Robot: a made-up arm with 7 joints.
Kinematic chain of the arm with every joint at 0, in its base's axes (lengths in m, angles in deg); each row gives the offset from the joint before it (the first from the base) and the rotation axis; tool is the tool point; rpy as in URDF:
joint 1: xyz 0 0 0.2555 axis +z
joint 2: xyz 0 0 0 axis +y
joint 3: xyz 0 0 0.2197 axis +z
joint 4: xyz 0.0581 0 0 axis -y
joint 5: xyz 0.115 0 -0.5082 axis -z
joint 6: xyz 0 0 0 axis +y
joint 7: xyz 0.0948 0 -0.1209 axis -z
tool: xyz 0 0 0 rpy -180 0 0
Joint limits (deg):
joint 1: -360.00..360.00
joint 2: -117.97..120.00
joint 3: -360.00..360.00
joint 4: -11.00..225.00
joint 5: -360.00..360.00
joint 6: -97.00..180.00
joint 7: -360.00..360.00
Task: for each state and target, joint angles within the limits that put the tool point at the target. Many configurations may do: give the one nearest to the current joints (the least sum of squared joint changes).
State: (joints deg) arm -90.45 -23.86 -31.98 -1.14 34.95 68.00 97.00
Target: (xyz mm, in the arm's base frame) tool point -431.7 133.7 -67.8
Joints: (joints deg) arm -127.49 3.83 -69.04 28.96 34.38 47.75 97.00
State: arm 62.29 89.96 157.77 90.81 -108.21 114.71 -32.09
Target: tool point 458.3 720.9 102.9
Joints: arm 42.37 120.00 156.34 137.19 -123.53 84.35 -32.09
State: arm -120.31 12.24 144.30 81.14 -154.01 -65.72 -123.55
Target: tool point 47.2 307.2 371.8
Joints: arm -96.64 39.22 168.86 36.94 -155.59 -90.57 -123.55
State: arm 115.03 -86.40 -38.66 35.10 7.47 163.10 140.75
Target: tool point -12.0 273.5 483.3
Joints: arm 126.06 -73.81 -33.03 38.22 10.78 147.81 140.75
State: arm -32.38 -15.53 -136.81 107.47 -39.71 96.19 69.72
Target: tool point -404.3 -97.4 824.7
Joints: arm -28.15 17.44 -139.25 116.22 -38.69 120.36 69.72
